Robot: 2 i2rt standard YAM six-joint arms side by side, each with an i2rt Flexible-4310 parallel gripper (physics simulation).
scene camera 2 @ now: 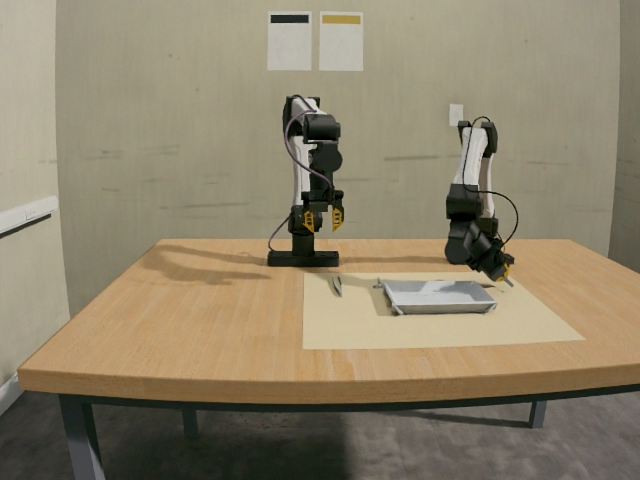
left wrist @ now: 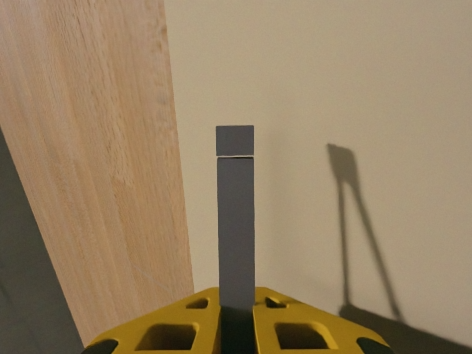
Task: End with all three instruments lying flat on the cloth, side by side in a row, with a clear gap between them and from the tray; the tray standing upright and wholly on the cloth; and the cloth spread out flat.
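Observation:
My left gripper [scene camera 2: 503,274] [left wrist: 237,300] is shut on a grey tweezer-like instrument [scene camera 2: 509,282] [left wrist: 236,225]. It holds it above the cloth [scene camera 2: 413,331] [left wrist: 310,75], near the cloth's right edge in the scene view; its two-legged shadow falls on the cloth. My right gripper [scene camera 2: 323,227] is open and empty, high behind the cloth. A slim V-shaped metal instrument [scene camera 2: 337,286] lies at the cloth's back left. Part of another instrument [scene camera 2: 378,283] shows at the tray's back left corner; the rest is hidden. The grey tray [scene camera 2: 439,308] stands upright on the cloth, which looks flat.
The wooden table [scene camera 2: 206,330] [left wrist: 115,165] extends around the cloth. The right arm's black base [scene camera 2: 302,258] stands behind the cloth's left back corner. The left arm reaches down behind the tray's right end in the scene view. The table's edge shows at the left wrist view's left.

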